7 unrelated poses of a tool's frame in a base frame.
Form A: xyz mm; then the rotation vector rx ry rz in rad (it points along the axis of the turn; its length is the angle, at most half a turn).
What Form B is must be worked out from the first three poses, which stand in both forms.
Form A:
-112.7 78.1 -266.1 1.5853 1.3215 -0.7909
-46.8 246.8 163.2 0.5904 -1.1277 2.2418
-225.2 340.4 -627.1 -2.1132 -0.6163 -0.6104
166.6 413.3 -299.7 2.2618 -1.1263 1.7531
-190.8 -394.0 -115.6 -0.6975 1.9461 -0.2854
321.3 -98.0 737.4 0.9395 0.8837 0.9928
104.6 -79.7 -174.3 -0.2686 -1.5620 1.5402
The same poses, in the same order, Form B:
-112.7 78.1 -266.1 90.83 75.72 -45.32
-46.8 246.8 163.2 33.83 -64.61 128.45
-225.2 340.4 -627.1 -121.08 -35.31 -34.97
166.6 413.3 -299.7 129.59 -64.53 100.45
-190.8 -394.0 -115.6 -39.96 111.50 -16.35
321.3 -98.0 737.4 53.83 50.63 56.88
104.6 -79.7 -174.3 -15.39 -89.50 88.25

